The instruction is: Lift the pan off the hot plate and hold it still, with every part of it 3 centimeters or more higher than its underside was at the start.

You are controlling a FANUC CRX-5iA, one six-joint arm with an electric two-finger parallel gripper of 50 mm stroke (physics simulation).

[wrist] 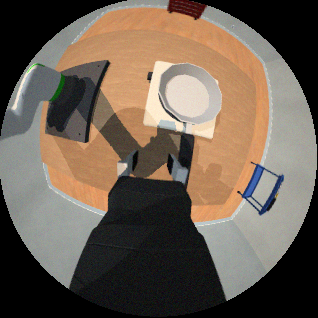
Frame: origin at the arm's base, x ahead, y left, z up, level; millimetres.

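Seen in the pictures: gripper, fingertip midpoint: (152, 157); arm's base, link origin: (64, 89).
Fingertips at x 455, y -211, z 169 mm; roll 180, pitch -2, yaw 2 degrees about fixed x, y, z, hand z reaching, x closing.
Offsets run from my fingertips to a thing's middle. "pt": to the spot under its first point.
A round pan @(dy +73, dx +85, dz -82 mm) (188, 95) with a pale inside and light grey walls sits on the cream square hot plate @(dy +174, dx +74, dz -160 mm) (151, 110), right of the upper middle. Its black handle @(pt dy +12, dx +83, dz -66 mm) (186, 149) points down the view, towards my gripper's right finger. My gripper (152, 157) is open, with nothing between its fingers. The fingers are left of the handle; the right finger overlaps the view of the handle's lower part, so the handle's end is partly hidden. How far the fingers are above the handle is hard to tell.
A dark mounting plate (87, 120) lies on the table at the left, beside a grey robot part with a green ring (58, 87). A black knob @(dy +234, dx -46, dz -162 mm) (150, 76) is on the hot plate's left side. A blue cart (253, 180) stands beyond the table's right edge, and a dark red object (186, 7) beyond the top edge.
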